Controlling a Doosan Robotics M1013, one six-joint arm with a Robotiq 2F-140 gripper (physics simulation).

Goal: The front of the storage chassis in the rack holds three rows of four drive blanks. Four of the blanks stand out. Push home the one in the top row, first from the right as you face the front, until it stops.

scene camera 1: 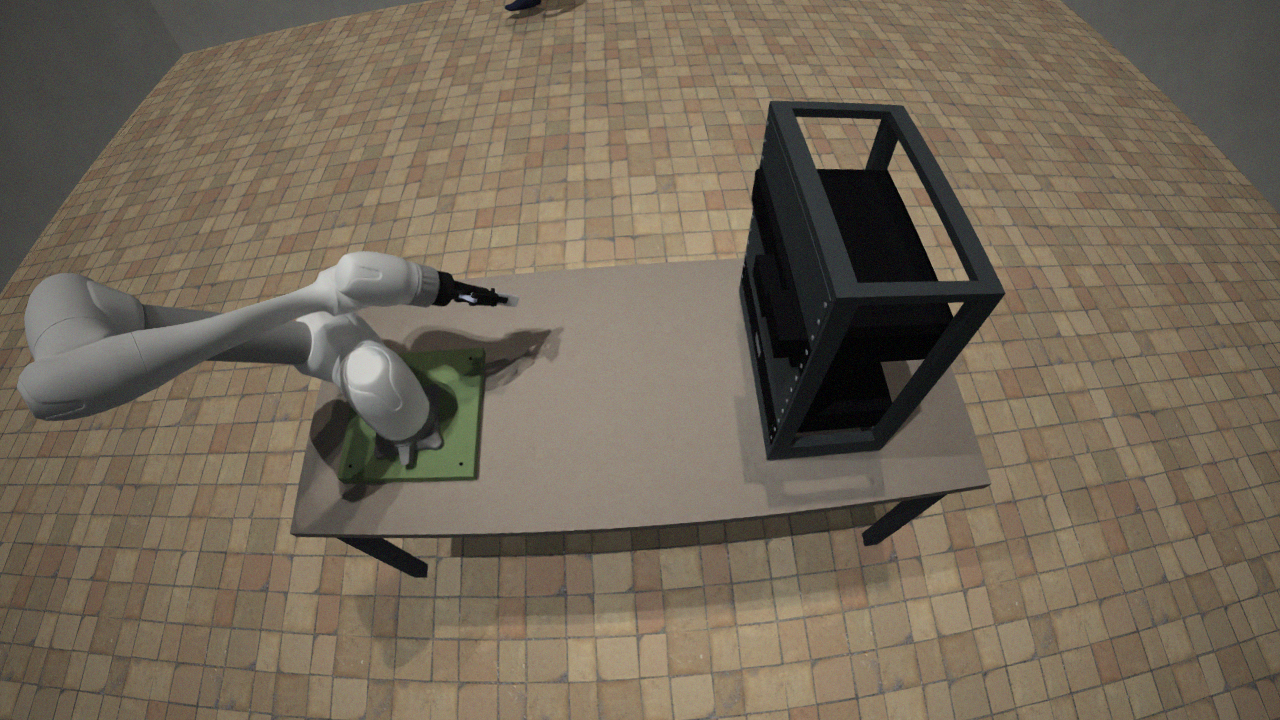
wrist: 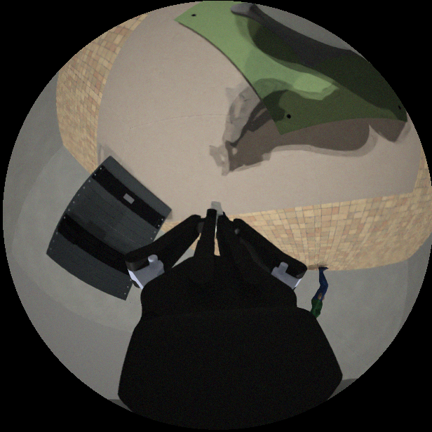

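Pixels of known places: gripper, fingertip midpoint: (scene camera 1: 515, 301); arm's base at its link origin: (scene camera 1: 408, 422).
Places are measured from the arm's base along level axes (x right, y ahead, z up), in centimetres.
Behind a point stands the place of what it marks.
The dark rack (scene camera 1: 921, 291) @(x 29.5, y 98.6, z 59.8 cm) (wrist: 107, 225) stands at the right end of the table in the scene view and at the left in the wrist view. Black units sit in it; its front faces the arm. Which unit is the storage chassis, and the single drive blanks, cannot be made out in either view. My gripper (scene camera 1: 512, 300) @(x -18.2, y 33.8, z 15.8 cm) (wrist: 214, 208) is shut and empty, its fingertips together. It is raised near the far edge of the table, well apart from the rack front, with a wide gap between them.
The table (scene camera 1: 617, 402) @(x 4.4, y 53.3, z -2.9 cm) (wrist: 160, 90) lies between the arm and the rack. The arm's base stands on a green plate (scene camera 1: 460, 420) @(x 2.2, y 13.9, z -0.3 cm) (wrist: 250, 65) at the table's left end. Part of a person (scene camera 1: 521, 4) (wrist: 320, 295) shows far off beyond the table.
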